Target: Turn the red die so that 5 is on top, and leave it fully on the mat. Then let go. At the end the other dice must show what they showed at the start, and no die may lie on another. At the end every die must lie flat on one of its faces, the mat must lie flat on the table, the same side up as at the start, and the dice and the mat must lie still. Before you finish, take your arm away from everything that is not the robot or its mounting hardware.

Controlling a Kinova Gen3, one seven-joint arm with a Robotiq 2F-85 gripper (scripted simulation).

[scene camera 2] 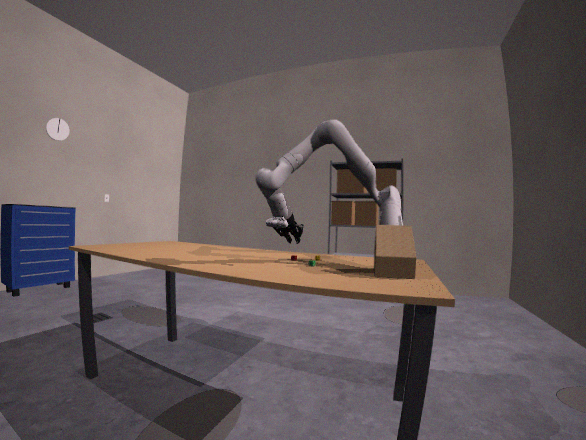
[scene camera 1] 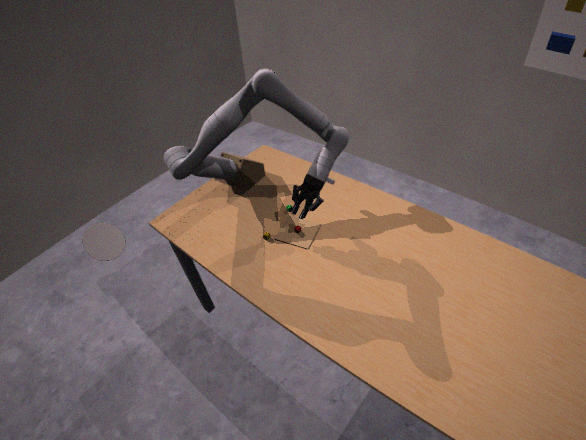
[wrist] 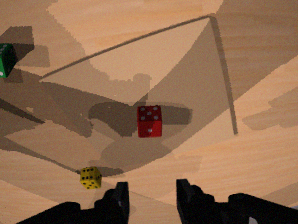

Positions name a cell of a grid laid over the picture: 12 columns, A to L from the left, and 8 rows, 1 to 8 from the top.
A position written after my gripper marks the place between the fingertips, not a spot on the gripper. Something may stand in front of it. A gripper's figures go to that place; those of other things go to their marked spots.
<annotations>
My gripper (wrist: G7) is 0.17 m from the lens. A red die (wrist: G5) is 0.20 m from the lens.
</annotations>
